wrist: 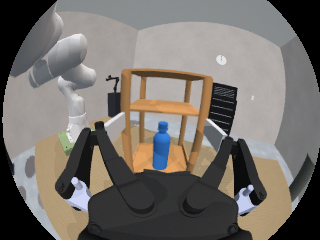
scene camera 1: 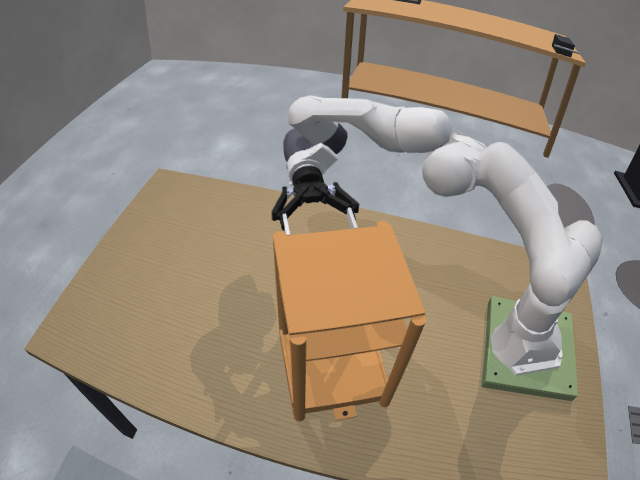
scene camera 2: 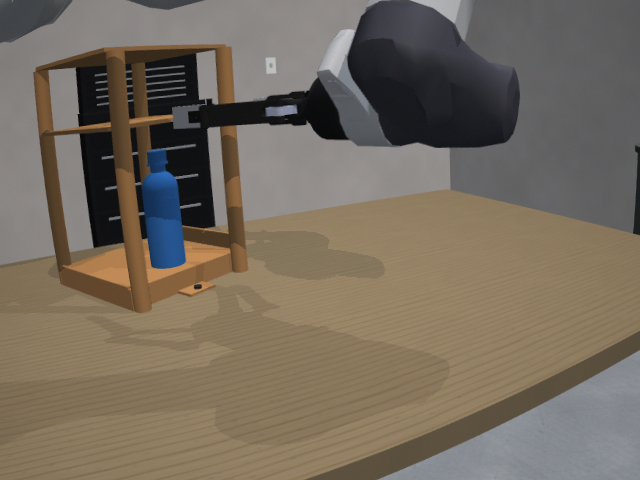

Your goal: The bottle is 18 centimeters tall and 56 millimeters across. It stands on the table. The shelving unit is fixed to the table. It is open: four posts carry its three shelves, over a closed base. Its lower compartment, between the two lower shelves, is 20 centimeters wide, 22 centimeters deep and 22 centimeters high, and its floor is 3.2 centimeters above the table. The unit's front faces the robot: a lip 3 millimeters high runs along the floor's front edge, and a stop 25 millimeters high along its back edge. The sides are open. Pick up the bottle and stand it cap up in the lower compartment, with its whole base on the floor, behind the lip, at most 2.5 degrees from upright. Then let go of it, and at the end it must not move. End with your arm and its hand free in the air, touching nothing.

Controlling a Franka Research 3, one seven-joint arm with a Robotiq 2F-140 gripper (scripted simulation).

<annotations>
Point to a shelving unit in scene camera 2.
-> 210, 254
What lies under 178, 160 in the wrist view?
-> A shelving unit.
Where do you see a shelving unit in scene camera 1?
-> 331, 280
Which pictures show my gripper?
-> The wrist view, scene camera 1 and scene camera 2: all of them.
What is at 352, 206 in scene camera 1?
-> My gripper.
</annotations>
